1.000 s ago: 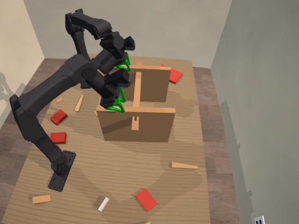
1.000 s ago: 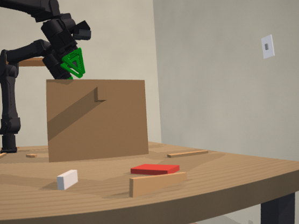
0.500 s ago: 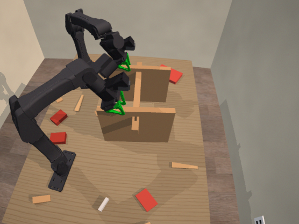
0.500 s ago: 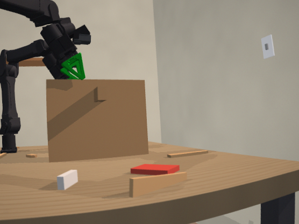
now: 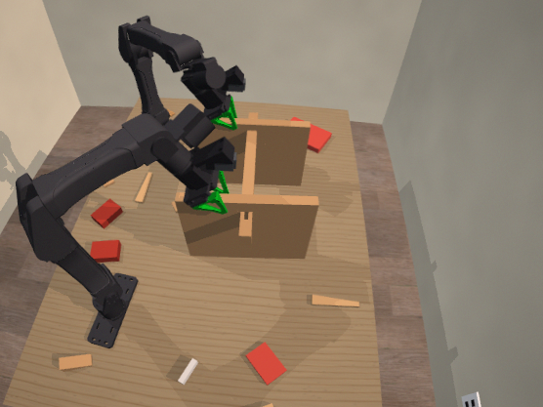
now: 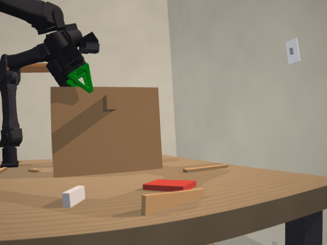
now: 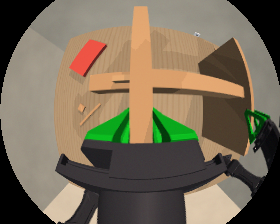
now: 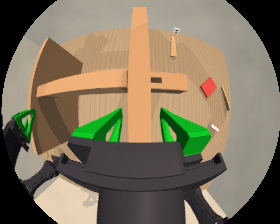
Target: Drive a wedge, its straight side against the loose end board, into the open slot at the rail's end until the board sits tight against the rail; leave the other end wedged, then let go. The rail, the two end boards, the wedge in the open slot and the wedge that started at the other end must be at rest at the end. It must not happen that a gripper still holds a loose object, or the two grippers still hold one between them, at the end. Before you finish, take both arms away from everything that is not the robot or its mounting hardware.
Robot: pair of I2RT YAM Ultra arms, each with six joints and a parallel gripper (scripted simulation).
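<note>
Now: the light wooden rail 13 cm to the right of my left hand, 5 cm ahead of it and 4 cm below it. The rest, counted from my left hand: white block 60 cm to the right, 23 cm below, 8 cm behind.
Right now my right hand is 140 mm to the right of the light wooden rail, 50 mm short of it and 40 mm above it. From my right hand the other things lie so: white block: 330 mm to the right, 230 mm below, 80 mm behind.
</note>
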